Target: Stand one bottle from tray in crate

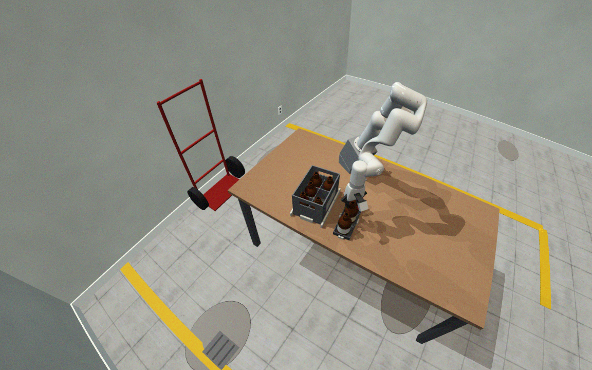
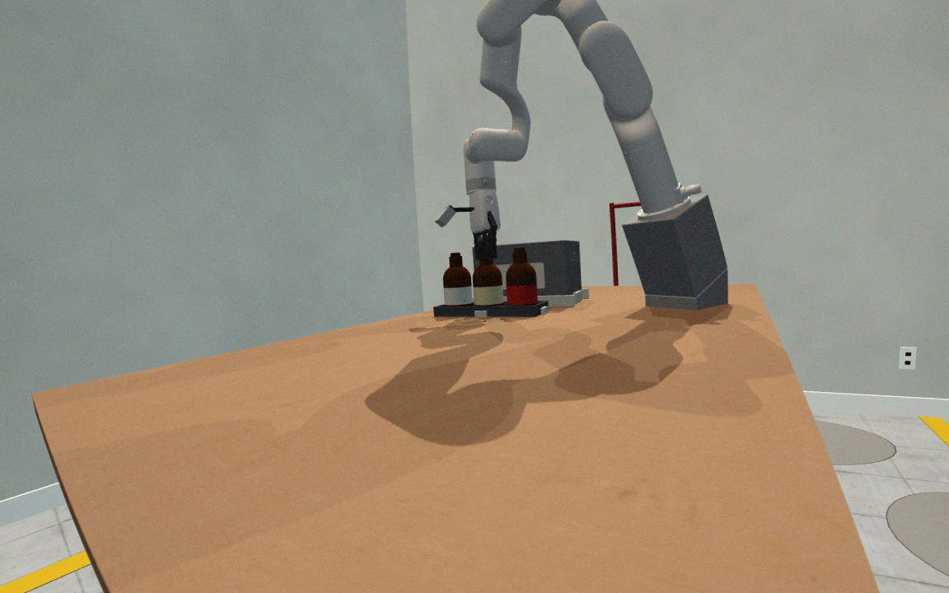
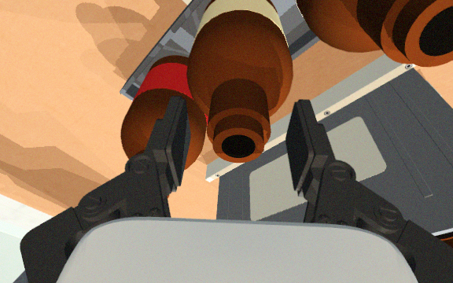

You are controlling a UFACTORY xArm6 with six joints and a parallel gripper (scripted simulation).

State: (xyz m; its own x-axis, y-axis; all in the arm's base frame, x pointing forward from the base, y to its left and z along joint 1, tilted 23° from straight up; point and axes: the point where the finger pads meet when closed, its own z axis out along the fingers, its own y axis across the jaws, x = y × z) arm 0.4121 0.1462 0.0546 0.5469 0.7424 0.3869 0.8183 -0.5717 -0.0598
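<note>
The dark tray is 14 cm below my hand. From my hand the other things lie so: grey crate 23 cm to the right, 7 cm below, 1 cm ahead.
</note>
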